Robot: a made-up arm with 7 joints. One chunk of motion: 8 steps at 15 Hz.
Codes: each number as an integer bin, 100 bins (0 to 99) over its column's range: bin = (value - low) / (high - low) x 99, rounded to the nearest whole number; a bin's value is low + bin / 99 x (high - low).
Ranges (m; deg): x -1.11..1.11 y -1.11..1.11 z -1.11..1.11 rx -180..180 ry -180..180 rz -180..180
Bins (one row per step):
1: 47 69 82 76 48 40
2: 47 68 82 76 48 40
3: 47 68 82 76 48 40
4: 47 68 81 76 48 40
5: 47 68 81 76 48 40
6: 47 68 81 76 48 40
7: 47 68 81 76 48 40
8: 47 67 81 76 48 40
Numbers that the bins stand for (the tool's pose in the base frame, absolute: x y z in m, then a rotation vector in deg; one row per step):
1: -0.0561 0.4373 0.7288 96.36 -5.45 -34.55
2: -0.0561 0.4148 0.7288 96.36 -5.45 -34.55
3: -0.0561 0.4148 0.7288 96.36 -5.45 -34.55
4: -0.0561 0.4148 0.7064 96.36 -5.45 -34.55
5: -0.0561 0.4148 0.7064 96.36 -5.45 -34.55
6: -0.0561 0.4148 0.7064 96.36 -5.45 -34.55
7: -0.0561 0.4148 0.7064 96.36 -5.45 -34.55
8: -0.0561 0.3924 0.7064 96.36 -5.45 -34.55

